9 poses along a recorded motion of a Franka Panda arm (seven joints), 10 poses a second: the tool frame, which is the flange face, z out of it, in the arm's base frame.
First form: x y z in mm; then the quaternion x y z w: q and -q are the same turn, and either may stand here.
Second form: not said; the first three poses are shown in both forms.
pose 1, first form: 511.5 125.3 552.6 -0.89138 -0.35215 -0.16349 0.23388
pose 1, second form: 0.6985 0.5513 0.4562 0.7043 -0.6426 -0.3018 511.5 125.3 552.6
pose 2, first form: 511.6 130.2 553.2 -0.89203 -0.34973 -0.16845 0.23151
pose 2, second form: 0.6986 0.5459 0.4625 0.7019 -0.6482 -0.2952 511.6 130.2 553.2
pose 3, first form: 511.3 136.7 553.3 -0.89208 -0.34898 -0.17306 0.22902
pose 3, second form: 0.6965 0.5434 0.4686 0.7019 -0.6515 -0.2878 511.3 136.7 553.3
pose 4, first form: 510.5 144.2 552.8 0.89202 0.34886 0.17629 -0.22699
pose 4, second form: 0.6944 0.5423 0.4729 0.7024 -0.6535 -0.2820 510.5 144.2 552.8
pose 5, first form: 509.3 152.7 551.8 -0.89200 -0.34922 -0.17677 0.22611
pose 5, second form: 0.6936 0.5431 0.4733 0.7030 -0.6538 -0.2799 509.3 152.7 551.8
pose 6, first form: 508.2 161.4 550.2 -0.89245 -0.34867 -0.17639 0.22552
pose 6, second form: 0.6946 0.5428 0.4721 0.7019 -0.6551 -0.2795 508.2 161.4 550.2
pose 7, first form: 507.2 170.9 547.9 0.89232 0.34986 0.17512 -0.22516
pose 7, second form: 0.6939 0.5455 0.4701 0.7032 -0.6538 -0.2793 507.2 170.9 547.9
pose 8, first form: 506.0 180.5 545.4 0.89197 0.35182 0.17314 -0.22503
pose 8, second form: 0.6925 0.5497 0.4672 0.7055 -0.6512 -0.2796 506.0 180.5 545.4
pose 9, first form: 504.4 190.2 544.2 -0.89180 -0.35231 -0.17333 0.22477
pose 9, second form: 0.6917 0.5505 0.4675 0.7063 -0.6507 -0.2788 504.4 190.2 544.2
